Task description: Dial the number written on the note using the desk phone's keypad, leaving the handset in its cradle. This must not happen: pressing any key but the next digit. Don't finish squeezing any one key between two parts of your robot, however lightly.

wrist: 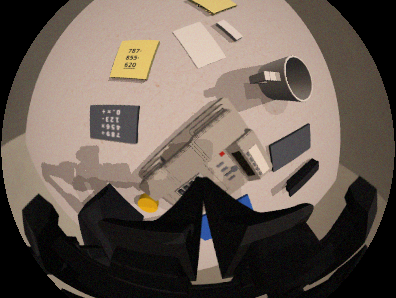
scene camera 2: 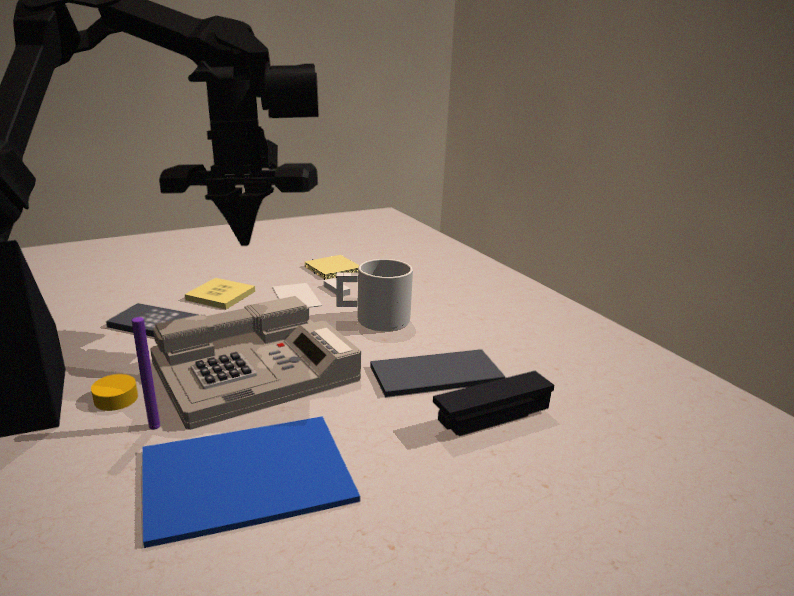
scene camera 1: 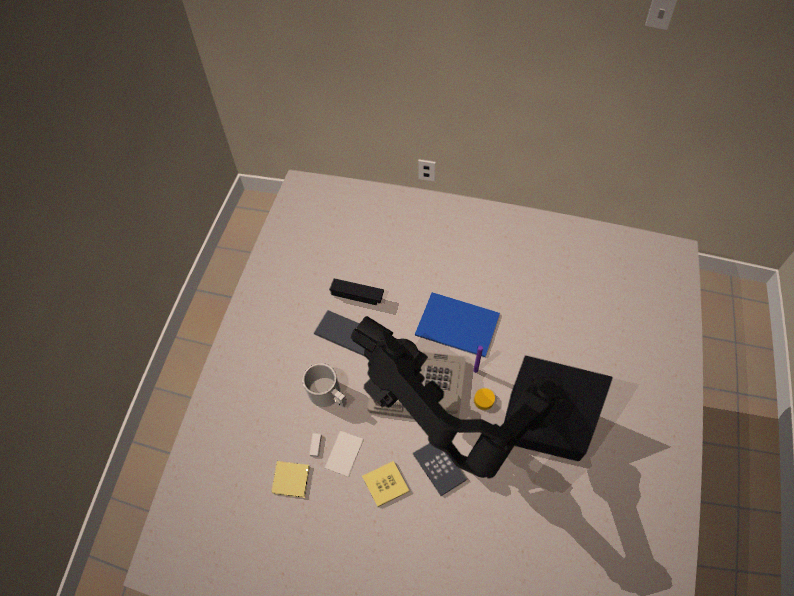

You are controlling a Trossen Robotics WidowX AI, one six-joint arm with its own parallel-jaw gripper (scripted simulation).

I see my gripper, a handset, a purple stick, a blue pad, a black block, a grey slab, a white card and a beige desk phone.
My gripper also shows in the wrist view.
